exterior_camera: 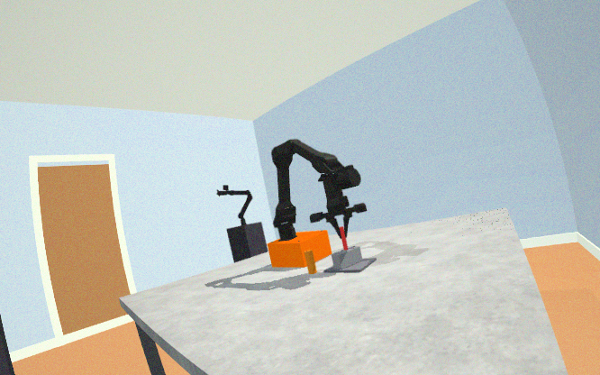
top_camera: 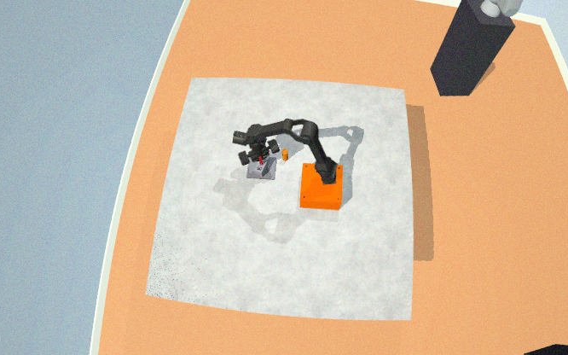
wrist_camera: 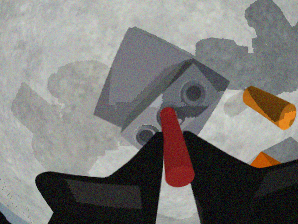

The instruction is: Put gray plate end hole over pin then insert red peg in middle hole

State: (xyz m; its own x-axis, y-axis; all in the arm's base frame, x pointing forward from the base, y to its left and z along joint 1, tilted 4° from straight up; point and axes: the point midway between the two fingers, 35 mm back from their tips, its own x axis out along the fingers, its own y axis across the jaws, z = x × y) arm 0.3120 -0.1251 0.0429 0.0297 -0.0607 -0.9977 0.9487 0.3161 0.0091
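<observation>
Right now my gripper tip is 50 mm above the gray plate. From my gripper tip the other things lie so: red peg: right at my gripper tip; then gray base: 90 mm below, 10 mm to the left, 10 mm ahead.
</observation>
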